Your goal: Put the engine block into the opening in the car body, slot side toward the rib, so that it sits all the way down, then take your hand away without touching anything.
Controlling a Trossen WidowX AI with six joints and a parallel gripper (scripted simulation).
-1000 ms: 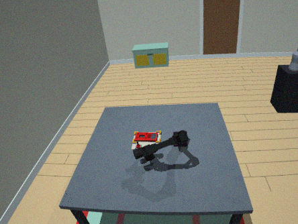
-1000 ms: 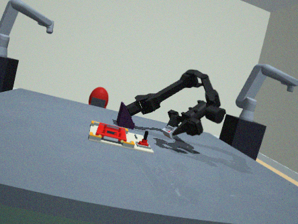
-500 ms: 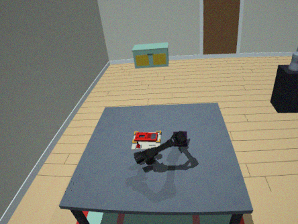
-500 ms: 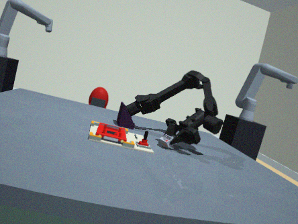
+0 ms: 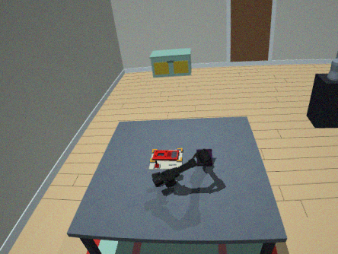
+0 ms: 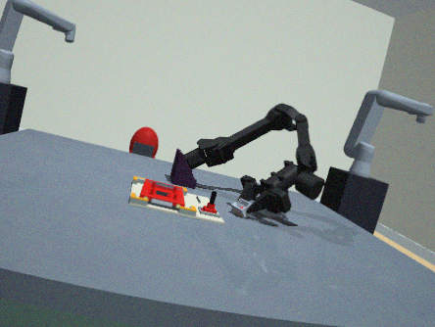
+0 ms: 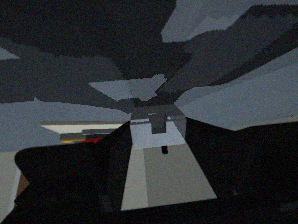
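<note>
Now: gripper tip 1 cm to the right of the grey engine block.
</note>
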